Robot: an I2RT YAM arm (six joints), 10 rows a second.
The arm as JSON. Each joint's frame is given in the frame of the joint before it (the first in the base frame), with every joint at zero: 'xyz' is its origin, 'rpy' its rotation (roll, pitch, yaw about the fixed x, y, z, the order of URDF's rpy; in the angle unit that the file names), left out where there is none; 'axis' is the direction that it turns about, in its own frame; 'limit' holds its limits. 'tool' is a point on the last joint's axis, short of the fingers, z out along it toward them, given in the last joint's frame.
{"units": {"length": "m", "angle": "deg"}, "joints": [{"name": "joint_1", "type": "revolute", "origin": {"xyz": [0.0, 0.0, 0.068]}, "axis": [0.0, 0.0, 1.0], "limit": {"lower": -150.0, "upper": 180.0}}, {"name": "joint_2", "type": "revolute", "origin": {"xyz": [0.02, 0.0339, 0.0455]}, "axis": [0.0, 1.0, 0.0], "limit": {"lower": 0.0, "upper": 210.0}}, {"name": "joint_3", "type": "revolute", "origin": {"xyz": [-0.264, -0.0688, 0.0]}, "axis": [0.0, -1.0, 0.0], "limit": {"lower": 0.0, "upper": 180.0}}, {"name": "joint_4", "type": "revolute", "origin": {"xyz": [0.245, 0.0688, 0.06]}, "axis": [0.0, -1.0, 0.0], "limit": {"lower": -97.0, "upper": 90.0}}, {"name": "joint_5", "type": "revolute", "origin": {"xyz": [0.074, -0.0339, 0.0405]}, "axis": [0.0, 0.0, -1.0], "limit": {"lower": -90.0, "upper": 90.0}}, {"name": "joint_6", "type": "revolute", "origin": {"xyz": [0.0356, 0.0, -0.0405]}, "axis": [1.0, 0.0, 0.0], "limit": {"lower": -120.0, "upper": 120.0}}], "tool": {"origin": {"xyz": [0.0, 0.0, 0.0], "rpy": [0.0, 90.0, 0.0]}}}
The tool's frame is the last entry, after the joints.
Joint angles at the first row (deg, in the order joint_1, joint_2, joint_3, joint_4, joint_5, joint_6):
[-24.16 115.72 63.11 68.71 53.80 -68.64]
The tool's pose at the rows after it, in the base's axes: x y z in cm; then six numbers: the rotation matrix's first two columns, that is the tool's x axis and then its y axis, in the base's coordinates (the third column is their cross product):
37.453, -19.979, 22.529, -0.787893, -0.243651, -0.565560, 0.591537, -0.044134, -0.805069
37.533, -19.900, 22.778, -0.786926, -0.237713, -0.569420, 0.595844, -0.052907, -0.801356
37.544, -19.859, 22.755, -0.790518, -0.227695, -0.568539, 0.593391, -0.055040, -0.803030
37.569, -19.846, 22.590, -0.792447, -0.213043, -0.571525, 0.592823, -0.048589, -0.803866
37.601, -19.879, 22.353, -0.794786, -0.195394, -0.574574, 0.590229, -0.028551, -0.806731
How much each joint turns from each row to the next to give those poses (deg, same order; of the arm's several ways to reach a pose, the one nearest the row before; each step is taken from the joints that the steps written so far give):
[0.00 0.00 0.88 0.96 0.68 -1.03]
[0.17 0.00 0.39 0.39 0.70 -0.48]
[0.09 0.00 0.04 -0.22 0.65 -0.07]
[0.06 -0.04 0.00 -1.18 0.75 0.97]
[0.01 -0.35 0.00 -3.03 0.52 2.27]

